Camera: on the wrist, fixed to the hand. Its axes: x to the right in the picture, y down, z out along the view.
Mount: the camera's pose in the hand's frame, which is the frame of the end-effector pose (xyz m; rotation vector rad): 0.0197 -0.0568 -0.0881 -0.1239 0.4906 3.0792
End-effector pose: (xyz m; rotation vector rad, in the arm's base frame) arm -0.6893 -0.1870 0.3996 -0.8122 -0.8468 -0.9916
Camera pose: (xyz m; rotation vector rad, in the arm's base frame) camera -0.7164 -0.2896 0.3890 -0.8233 1.1855 1.5312
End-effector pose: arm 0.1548 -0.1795 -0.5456 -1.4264 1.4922 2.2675
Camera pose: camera 0.2298 -0.2239 -0.6071 -0.7597 -0.9365 0.0189
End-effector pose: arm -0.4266 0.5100 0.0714 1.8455 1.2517 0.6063
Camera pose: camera -0.5151 0.5695 0.0727 -1.1868 1.7733 -1.4340
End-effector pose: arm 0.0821 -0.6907 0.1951 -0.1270 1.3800 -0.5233
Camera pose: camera -0.0160 -0.7301 0.1814 1.8120 0.5460 2.1402
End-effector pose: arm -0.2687 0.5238 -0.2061 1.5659 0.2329 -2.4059
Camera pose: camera -0.2166 0.5995 -0.2603 0.4456 -1.0144 0.4414
